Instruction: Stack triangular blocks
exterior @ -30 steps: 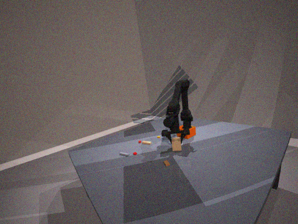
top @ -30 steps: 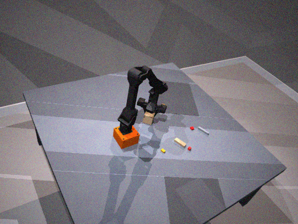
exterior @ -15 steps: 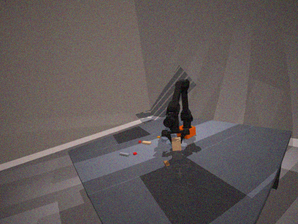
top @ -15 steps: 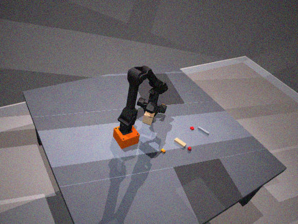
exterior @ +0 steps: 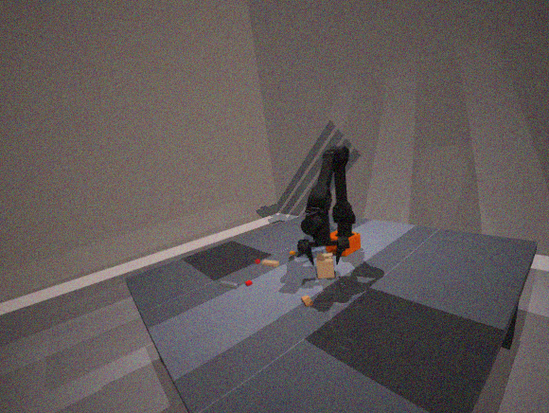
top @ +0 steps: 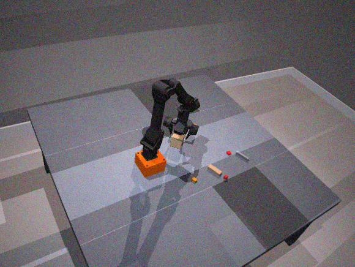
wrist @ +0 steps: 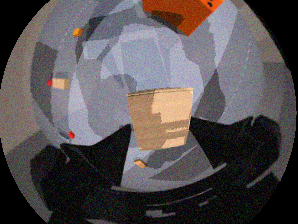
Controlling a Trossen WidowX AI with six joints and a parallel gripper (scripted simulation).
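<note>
Right now my gripper tip is 1 cm below the tan triangular block. Also, from my gripper tip: small tan piece 17 cm ahead, 7 cm to the left, 4 cm below; long tan block 26 cm to the right, 7 cm ahead, 3 cm below; small orange piece 27 cm to the right, 7 cm behind, 4 cm below.
</note>
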